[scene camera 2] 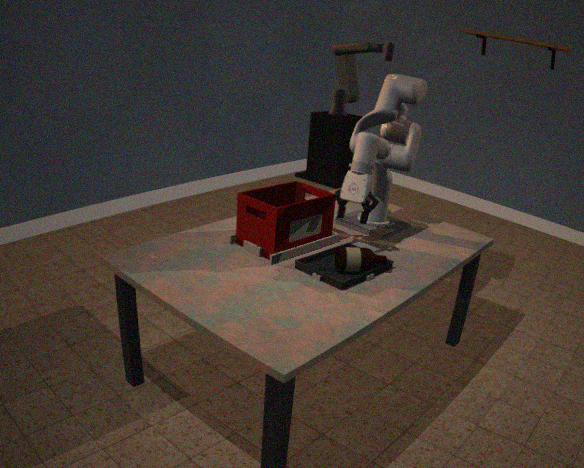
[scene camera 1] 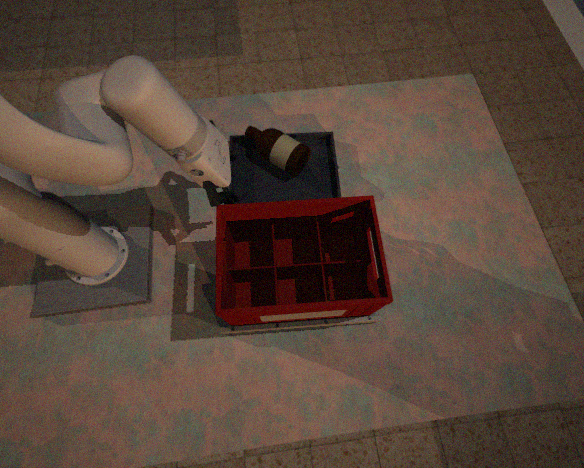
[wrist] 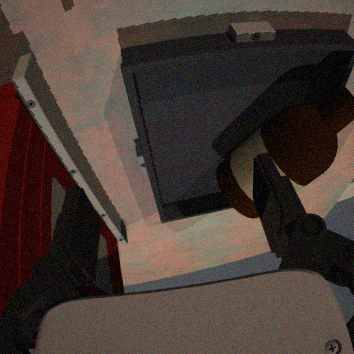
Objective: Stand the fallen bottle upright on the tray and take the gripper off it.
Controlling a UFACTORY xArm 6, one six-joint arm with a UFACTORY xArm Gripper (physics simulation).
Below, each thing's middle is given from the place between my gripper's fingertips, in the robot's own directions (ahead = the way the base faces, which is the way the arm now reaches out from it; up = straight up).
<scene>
I see the brown bottle [scene camera 1: 288, 154] 11 cm ahead of my hand, 11 cm to the left of it and 7 cm below it.
</scene>
